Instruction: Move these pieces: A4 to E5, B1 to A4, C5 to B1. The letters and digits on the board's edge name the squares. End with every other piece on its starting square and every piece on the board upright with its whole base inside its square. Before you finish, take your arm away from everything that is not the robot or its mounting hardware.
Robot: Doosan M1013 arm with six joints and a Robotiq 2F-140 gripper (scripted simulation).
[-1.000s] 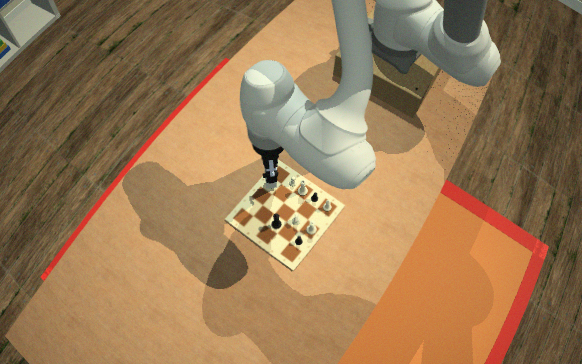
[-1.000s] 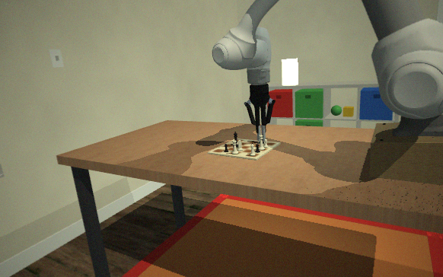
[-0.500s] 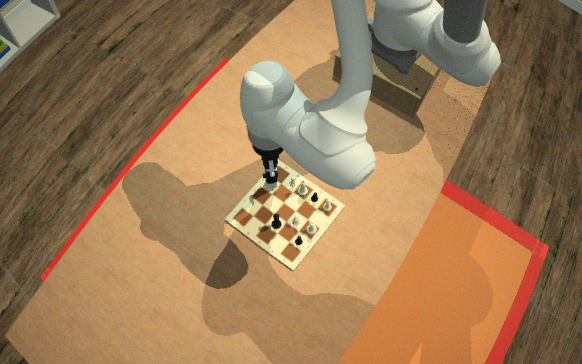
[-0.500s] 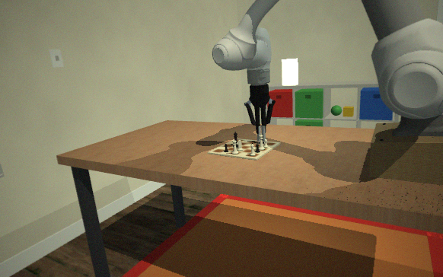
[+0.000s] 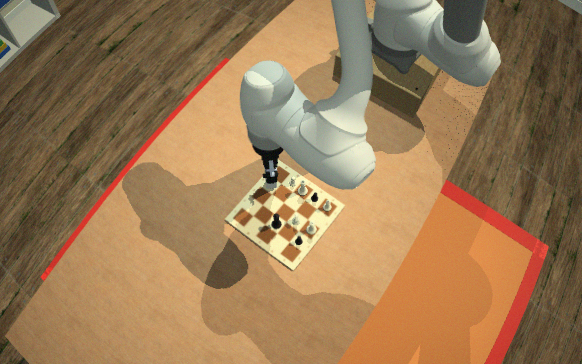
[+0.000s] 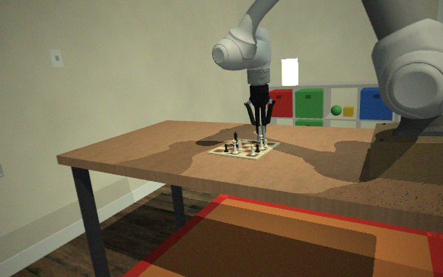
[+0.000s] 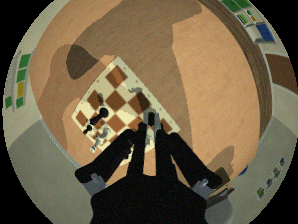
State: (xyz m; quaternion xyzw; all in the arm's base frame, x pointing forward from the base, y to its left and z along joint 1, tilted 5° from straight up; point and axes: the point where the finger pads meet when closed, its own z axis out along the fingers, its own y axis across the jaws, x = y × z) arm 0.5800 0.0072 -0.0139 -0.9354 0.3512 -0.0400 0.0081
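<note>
My hand is 7 cm to the right of the white chess piece, 4 cm past it and 1 cm above it. Round my hand: small chessboard: 8 cm to the left, 5 cm below, 3 cm ahead.
</note>
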